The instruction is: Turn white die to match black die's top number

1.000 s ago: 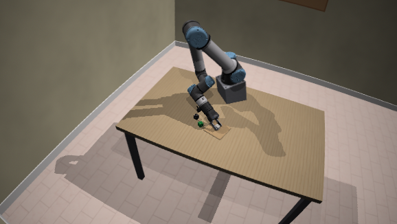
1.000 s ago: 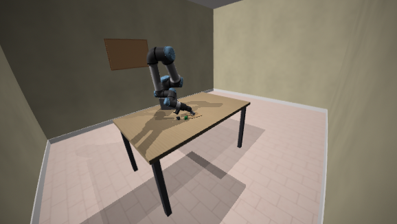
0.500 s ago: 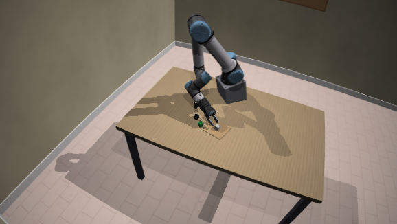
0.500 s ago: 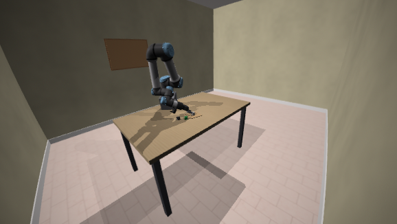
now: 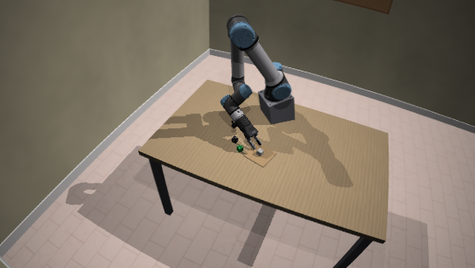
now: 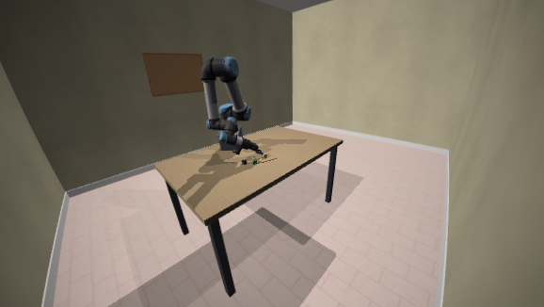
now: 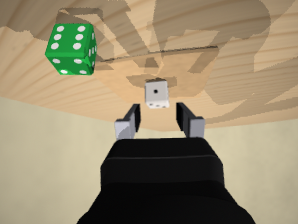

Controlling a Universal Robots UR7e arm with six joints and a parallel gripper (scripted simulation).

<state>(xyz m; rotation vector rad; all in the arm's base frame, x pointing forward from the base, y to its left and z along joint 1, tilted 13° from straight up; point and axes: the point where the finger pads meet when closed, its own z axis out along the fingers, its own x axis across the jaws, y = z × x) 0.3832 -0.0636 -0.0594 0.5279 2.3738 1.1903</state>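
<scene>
Now: hand 4 cm above the white die, 3 cm to the right of it and 2 cm short of it. Also, from my hand: tan mat: 5 cm below, 3 cm to the left, 2 cm ahead; then green die: 9 cm to the right, 4 cm below, 2 cm ahead; then black die: 14 cm to the right, 5 cm behind, 4 cm below.
</scene>
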